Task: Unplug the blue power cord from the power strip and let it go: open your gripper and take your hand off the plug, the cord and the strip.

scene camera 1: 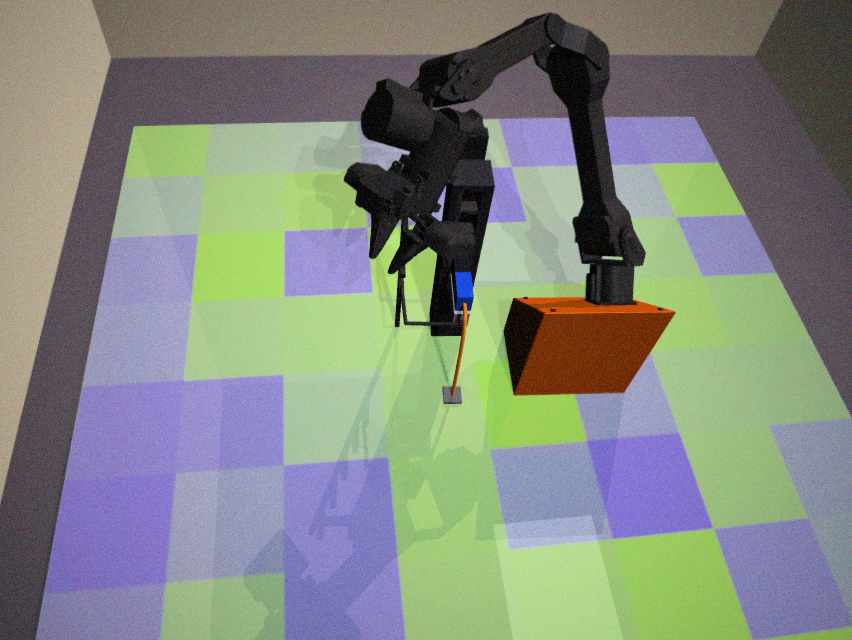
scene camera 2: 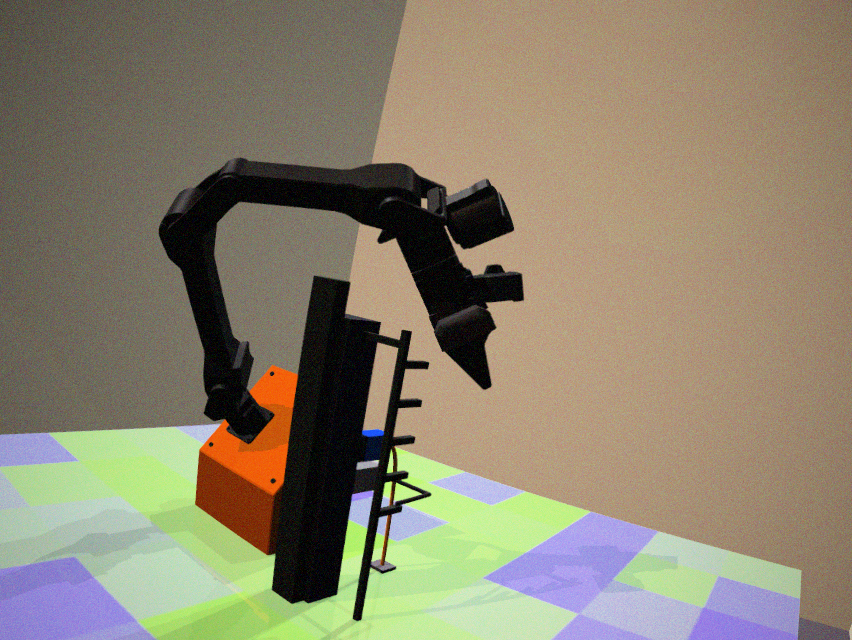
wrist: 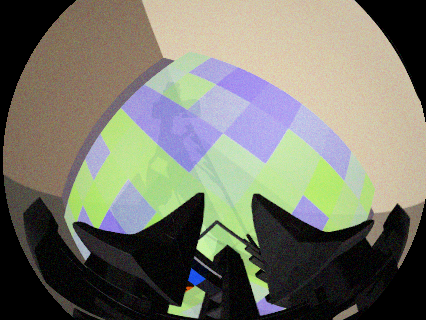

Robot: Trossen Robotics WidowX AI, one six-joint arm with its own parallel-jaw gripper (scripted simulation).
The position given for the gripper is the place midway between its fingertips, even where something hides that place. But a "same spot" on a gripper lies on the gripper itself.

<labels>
gripper: scene camera 1; scene camera 2 485,385; wrist
same spot on gripper: (wrist: 301,263) = (scene camera 1: 382,220)
</labels>
